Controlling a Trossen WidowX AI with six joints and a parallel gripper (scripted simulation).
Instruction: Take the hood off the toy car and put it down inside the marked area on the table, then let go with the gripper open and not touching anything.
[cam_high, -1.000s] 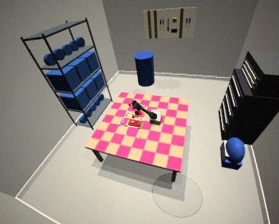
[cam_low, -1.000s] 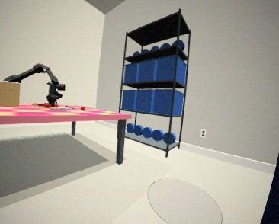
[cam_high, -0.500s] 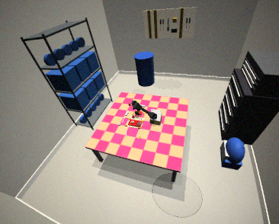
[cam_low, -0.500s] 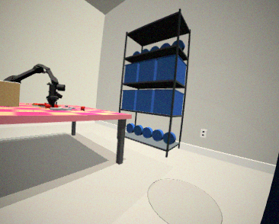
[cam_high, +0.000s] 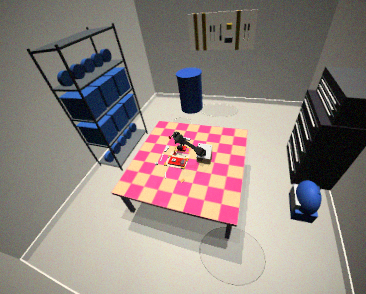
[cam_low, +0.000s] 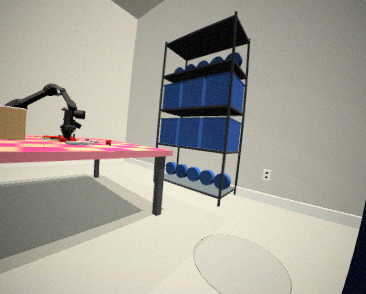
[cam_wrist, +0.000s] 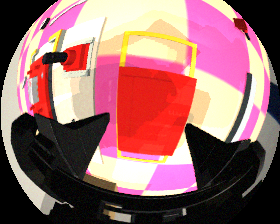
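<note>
Right now the red hood is 1 cm ahead of my gripper tip. From my gripper tip the other things lie so: white wheel 27 cm to the left, 26 cm ahead, 1 cm below.
</note>
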